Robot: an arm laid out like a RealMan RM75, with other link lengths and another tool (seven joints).
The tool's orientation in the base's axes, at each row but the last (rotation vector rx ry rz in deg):
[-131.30, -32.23, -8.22]
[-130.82, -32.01, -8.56]
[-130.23, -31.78, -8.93]
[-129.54, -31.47, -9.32]
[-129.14, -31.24, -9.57]
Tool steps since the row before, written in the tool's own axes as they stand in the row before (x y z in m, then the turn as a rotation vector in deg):
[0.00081, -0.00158, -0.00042, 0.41, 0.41, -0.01]
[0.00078, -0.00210, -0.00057, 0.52, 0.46, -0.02]
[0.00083, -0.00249, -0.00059, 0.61, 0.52, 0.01]
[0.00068, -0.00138, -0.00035, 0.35, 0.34, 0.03]
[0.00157, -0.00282, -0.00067, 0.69, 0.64, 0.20]
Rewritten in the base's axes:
[0.00006, 0.00096, 0.00155, 0.55, -0.11, -0.15]
[-0.00018, 0.00115, 0.00200, 0.67, -0.11, -0.15]
[-0.00031, 0.00136, 0.00230, 0.77, -0.10, -0.18]
[0.00003, 0.00080, 0.00136, 0.46, -0.06, -0.15]
[0.00022, 0.00170, 0.00282, 0.89, 0.00, -0.37]

